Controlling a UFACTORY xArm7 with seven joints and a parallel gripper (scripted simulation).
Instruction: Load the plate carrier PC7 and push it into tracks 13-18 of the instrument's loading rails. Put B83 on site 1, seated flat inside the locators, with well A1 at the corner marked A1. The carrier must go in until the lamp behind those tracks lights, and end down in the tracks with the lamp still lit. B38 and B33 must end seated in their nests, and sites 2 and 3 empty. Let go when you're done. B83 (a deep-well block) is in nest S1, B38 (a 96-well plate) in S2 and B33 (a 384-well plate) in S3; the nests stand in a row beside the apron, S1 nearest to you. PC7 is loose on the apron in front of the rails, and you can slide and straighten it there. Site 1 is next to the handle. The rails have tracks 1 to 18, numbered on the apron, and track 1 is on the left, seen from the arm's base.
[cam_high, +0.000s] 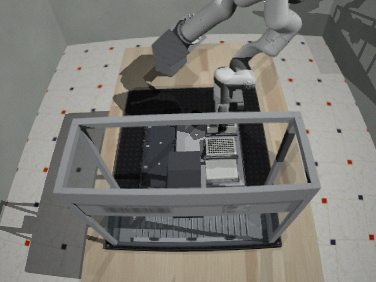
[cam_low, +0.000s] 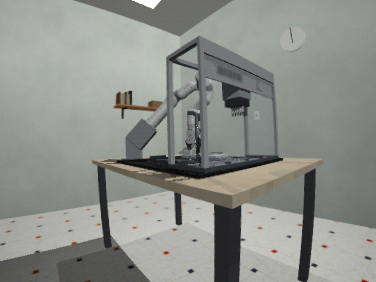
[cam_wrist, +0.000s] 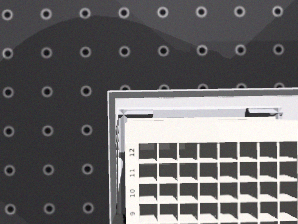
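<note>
Right now the nest S1 is 4 cm below my hand. The rest, counted from my hand: 96-well plate B38: 12 cm ahead, 1 cm to the right, 3 cm below; black perforated deck: 14 cm ahead, 9 cm to the right, 4 cm below; plate carrier PC7: 12 cm ahead, 27 cm to the right, 3 cm below.
</note>
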